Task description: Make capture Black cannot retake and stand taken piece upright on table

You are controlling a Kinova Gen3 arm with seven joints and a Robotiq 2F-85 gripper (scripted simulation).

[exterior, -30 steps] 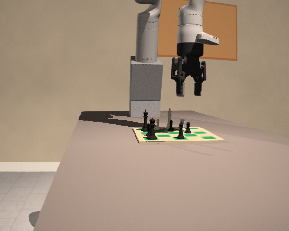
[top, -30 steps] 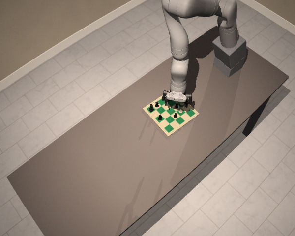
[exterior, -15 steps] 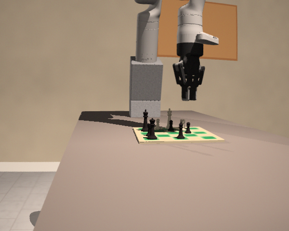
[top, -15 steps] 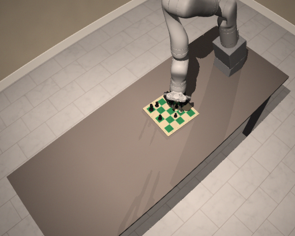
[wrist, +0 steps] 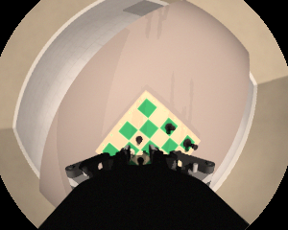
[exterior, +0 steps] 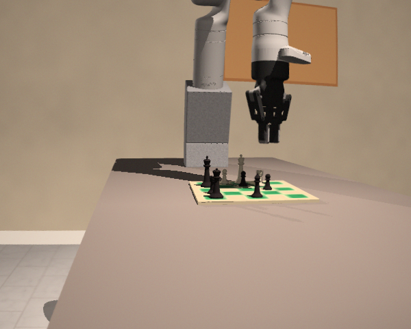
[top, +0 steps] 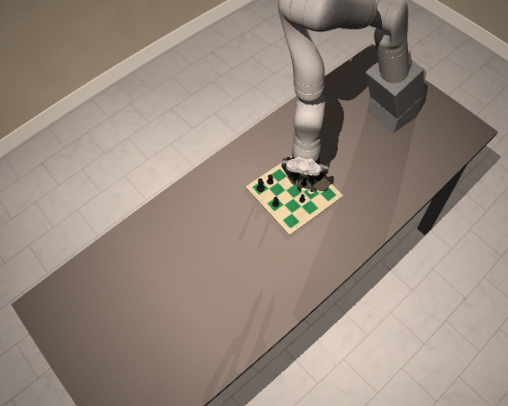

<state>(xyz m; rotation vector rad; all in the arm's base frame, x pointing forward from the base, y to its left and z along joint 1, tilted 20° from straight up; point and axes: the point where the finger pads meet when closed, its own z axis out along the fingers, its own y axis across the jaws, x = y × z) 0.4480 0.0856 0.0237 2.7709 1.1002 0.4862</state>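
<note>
Right now the white rook is 4 cm behind my hand, 1 cm to the right of it and 10 cm below it. From my hand the other things lie so: white pawn: 8 cm behind, 8 cm to the right, 10 cm below; board: 4 cm to the right, 11 cm below; white king: 8 cm behind, 4 cm to the right, 8 cm below.
</note>
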